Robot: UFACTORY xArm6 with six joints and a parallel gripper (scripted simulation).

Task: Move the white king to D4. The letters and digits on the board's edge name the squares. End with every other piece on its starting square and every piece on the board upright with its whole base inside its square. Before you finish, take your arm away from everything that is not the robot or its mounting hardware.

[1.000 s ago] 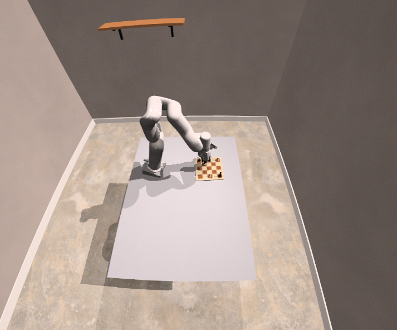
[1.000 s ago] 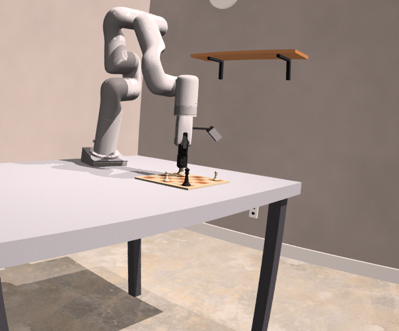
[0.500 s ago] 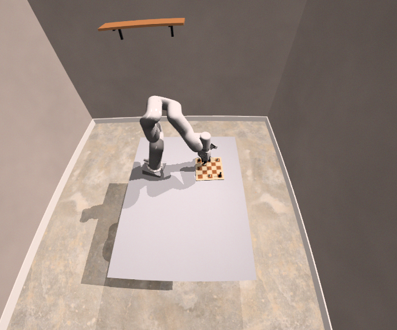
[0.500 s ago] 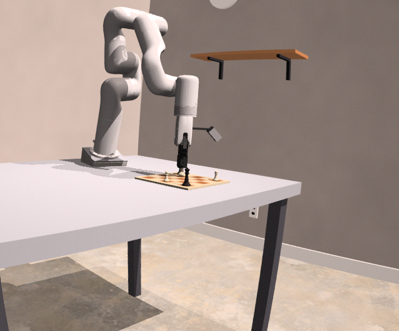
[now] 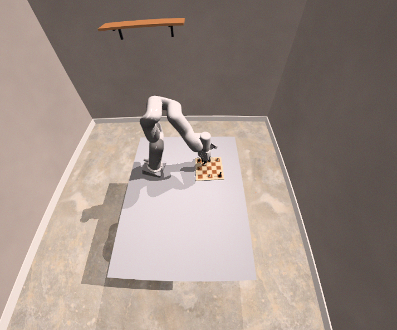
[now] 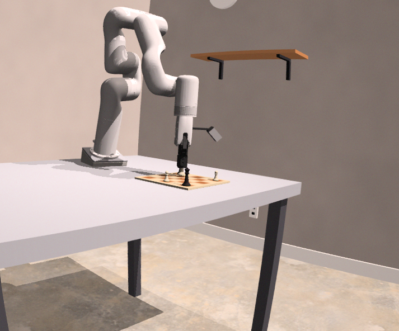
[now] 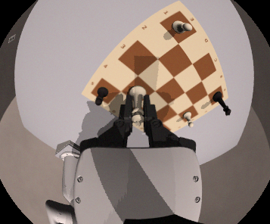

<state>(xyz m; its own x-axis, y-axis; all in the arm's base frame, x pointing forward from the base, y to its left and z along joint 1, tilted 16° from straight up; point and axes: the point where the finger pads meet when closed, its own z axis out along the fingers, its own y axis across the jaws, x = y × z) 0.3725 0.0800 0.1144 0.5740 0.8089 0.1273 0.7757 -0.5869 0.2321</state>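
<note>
Now: hand 10 mm above the white king. Round my hand: black pawn (50 mm behind, 30 mm to the left, 40 mm below); tall black piece (130 mm ahead, 100 mm to the right, 20 mm below); chessboard (40 mm ahead, 30 mm to the right, 50 mm below).
</note>
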